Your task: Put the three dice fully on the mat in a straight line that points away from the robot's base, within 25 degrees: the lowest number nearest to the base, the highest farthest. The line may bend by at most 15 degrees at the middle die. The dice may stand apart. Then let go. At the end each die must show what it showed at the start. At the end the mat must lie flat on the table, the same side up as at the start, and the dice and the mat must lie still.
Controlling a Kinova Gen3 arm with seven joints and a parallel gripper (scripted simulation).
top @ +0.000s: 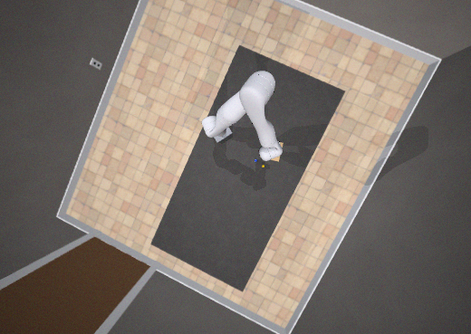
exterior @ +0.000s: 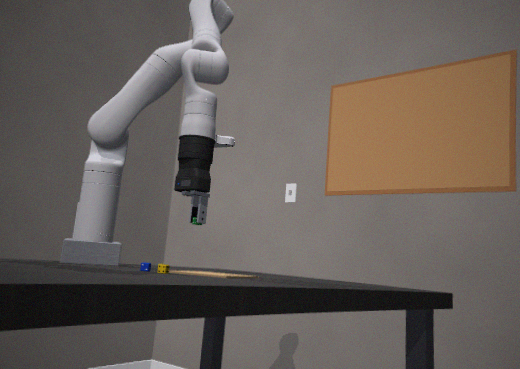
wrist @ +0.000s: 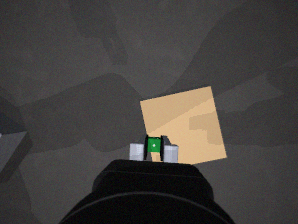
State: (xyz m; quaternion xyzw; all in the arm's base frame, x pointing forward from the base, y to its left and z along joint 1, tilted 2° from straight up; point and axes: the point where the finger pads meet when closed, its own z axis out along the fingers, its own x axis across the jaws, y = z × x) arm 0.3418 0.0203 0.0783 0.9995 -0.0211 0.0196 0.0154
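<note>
The mat lies 60 mm ahead of my hand, 10 mm to the left of it and 120 mm below it. Also, from my hand: green die: 10 mm below; then blue die: 20 mm behind, 110 mm to the right, 120 mm below; then yellow die: 50 mm ahead, 120 mm to the right, 120 mm below.
</note>
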